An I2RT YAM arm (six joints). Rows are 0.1 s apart.
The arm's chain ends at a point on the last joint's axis. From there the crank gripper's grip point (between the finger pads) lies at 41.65 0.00 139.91 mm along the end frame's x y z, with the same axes.
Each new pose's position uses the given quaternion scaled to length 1; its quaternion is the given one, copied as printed.
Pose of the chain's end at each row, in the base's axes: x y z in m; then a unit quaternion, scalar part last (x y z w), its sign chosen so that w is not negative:
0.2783 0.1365 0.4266 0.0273 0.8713 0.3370 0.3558
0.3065 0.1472 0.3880 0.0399 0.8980 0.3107 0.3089
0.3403 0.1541 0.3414 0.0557 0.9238 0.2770 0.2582
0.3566 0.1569 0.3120 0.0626 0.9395 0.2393 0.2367
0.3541 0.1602 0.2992 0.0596 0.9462 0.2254 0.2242
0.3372 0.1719 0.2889 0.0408 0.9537 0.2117 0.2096
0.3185 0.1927 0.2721 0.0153 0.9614 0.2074 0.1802
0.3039 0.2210 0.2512 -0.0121 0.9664 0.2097 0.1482
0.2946 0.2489 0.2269 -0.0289 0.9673 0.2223 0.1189
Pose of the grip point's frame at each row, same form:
0.3366 0.2279 0.3288 0.0273 0.8713 0.3370 0.3558
0.3540 0.2328 0.2797 0.0399 0.8980 0.3107 0.3089
0.3755 0.2319 0.2230 0.0557 0.9238 0.2770 0.2582
0.3864 0.2253 0.1865 0.0626 0.9395 0.2393 0.2367
0.3801 0.2251 0.1710 0.0596 0.9462 0.2254 0.2242
0.3577 0.2329 0.1579 0.0408 0.9537 0.2117 0.2096
0.3289 0.2521 0.1391 0.0153 0.9614 0.2074 0.1802
0.3035 0.2798 0.1176 -0.0121 0.9664 0.2097 0.1482
0.2846 0.3099 0.0947 -0.0289 0.9673 0.2223 0.1189

